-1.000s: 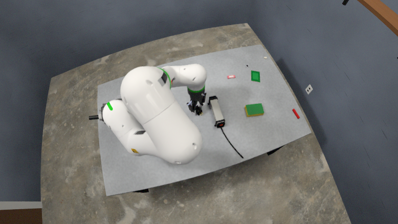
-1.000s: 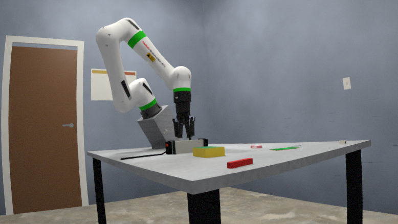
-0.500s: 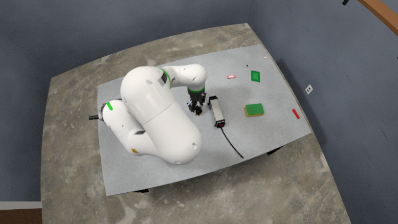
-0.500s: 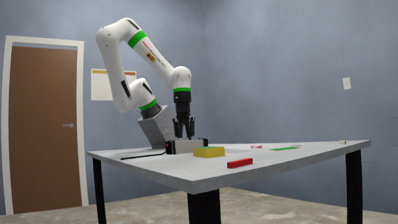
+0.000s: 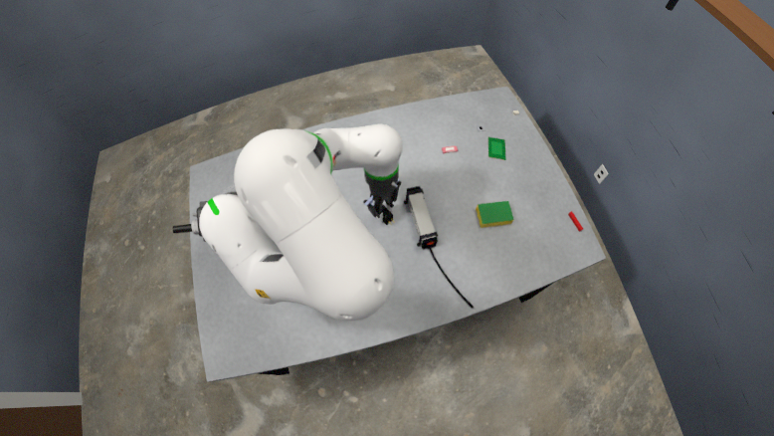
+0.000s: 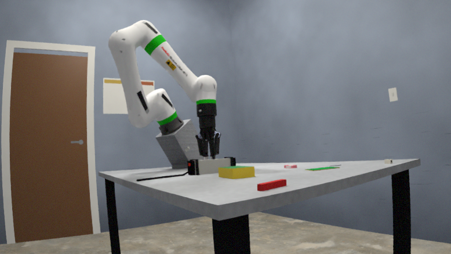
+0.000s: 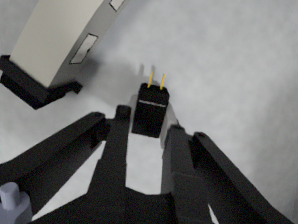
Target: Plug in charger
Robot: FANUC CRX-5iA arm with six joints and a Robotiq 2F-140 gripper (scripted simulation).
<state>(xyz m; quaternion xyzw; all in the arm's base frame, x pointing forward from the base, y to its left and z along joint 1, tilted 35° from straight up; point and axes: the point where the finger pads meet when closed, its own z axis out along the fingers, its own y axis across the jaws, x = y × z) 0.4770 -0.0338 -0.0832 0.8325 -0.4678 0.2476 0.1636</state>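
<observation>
Right now the black charger is 1 cm to the right of my hand, 1 cm below it and 1 cm ahead of it. Also, from my hand: flat green tile: 50 cm ahead, 18 cm to the left, 3 cm below; green-and-yellow block: 37 cm ahead, 9 cm to the right, 2 cm below; pink piece: 31 cm ahead, 21 cm to the left, 3 cm below.
</observation>
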